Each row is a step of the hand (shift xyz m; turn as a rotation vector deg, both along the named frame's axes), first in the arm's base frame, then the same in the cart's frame.
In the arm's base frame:
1: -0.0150 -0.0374 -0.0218 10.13 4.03 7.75
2: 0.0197 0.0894 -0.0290 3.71 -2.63 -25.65
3: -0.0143 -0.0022 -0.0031 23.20 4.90 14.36
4: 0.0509 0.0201 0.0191 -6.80 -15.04 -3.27
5: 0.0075 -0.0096 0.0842 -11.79 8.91 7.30
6: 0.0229 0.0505 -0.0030 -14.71 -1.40 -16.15
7: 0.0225 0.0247 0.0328 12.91 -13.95 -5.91
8: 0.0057 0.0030 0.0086 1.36 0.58 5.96
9: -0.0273 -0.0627 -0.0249 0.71 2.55 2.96
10: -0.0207 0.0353 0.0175 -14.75 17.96 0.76
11: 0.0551 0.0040 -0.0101 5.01 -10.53 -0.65
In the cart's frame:
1: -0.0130 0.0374 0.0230 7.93 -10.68 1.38
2: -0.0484 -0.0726 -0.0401 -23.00 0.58 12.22
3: -0.0047 0.0123 -0.0068 16.13 -21.36 7.22
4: 0.0211 -0.0523 0.0132 -0.15 15.29 7.02
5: 0.0837 -0.0043 -0.0147 2.56 2.34 -16.11
6: -0.0127 -0.0505 -0.0192 -17.37 12.84 -3.57
7: 0.0281 -0.0352 -0.0127 0.31 0.11 19.90
8: 0.0083 -0.0068 -0.0010 5.72 -1.76 -1.37
9: -0.0112 0.0637 0.0335 2.23 -2.41 -2.23
10: 0.0036 -0.0093 -0.0434 -6.58 -1.11 -22.28
11: -0.0016 -0.0429 0.0362 3.06 3.36 10.76

